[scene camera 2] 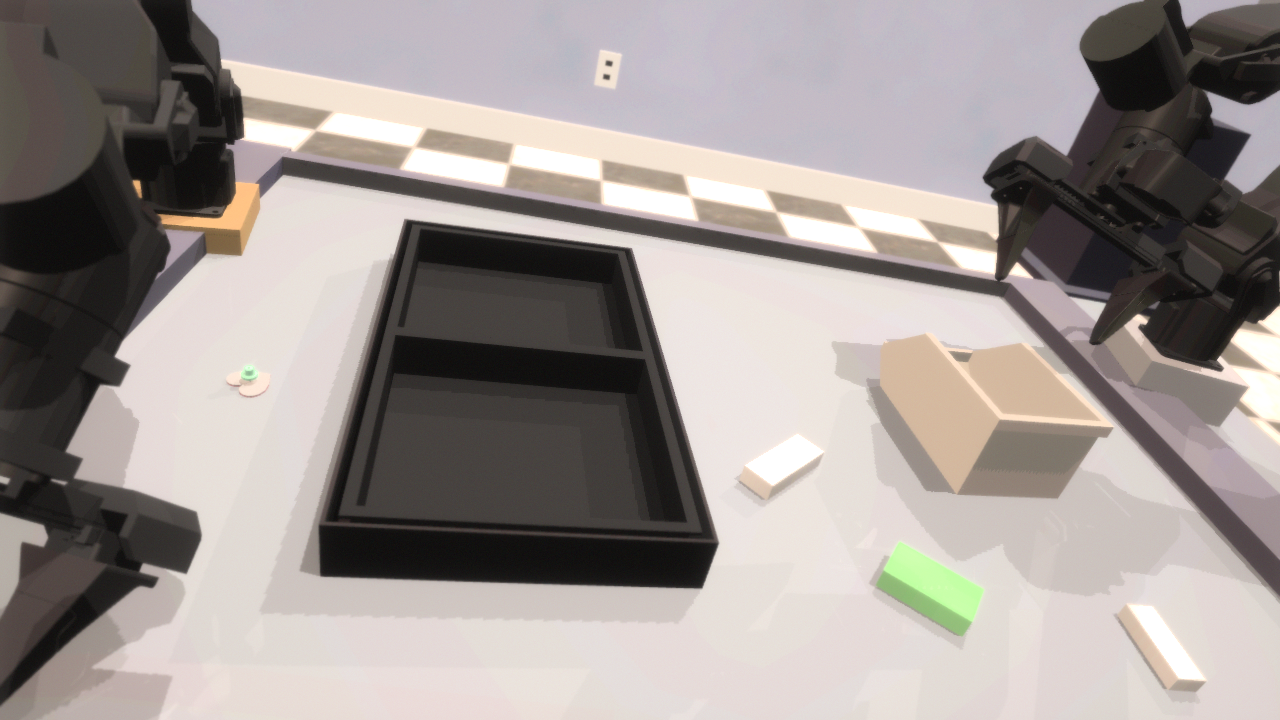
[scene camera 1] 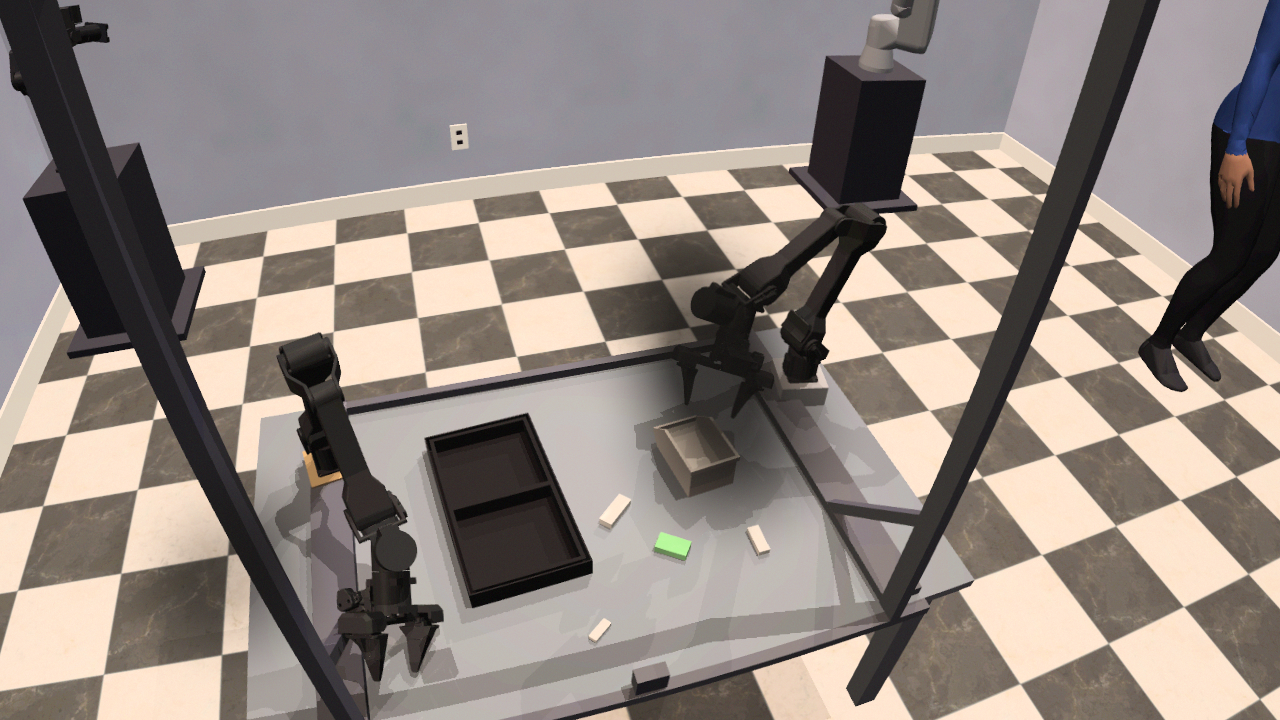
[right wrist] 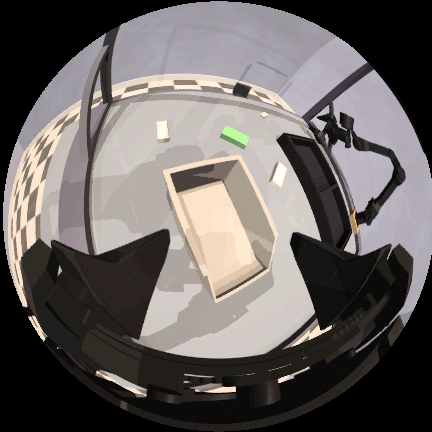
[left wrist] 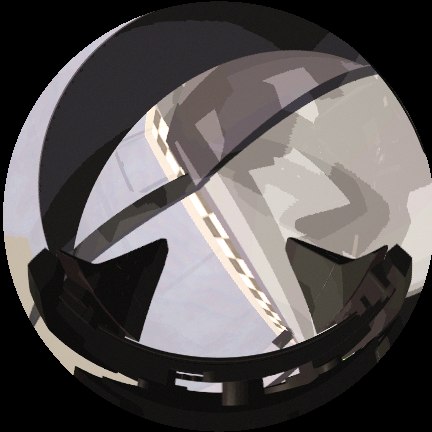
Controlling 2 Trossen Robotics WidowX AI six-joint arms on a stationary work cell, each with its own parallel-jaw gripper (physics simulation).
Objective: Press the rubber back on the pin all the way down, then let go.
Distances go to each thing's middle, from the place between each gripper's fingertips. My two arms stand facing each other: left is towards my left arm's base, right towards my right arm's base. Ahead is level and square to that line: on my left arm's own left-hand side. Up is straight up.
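The tan box (scene camera 2: 1001,421) is 35 cm ahead of my left hand, 58 cm to the right of it and 1 cm below it. As for the black two-compartment tray (scene camera 2: 514,421), my left hand is 32 cm short of it, 3 cm above it and 21 cm to the left of it.
That same black two-compartment tray is 400 mm to the left of my right hand, 40 mm behind it and 100 mm below it. And the tan box, it's 20 mm to the left of my right hand, 10 mm behind it and 80 mm below it.
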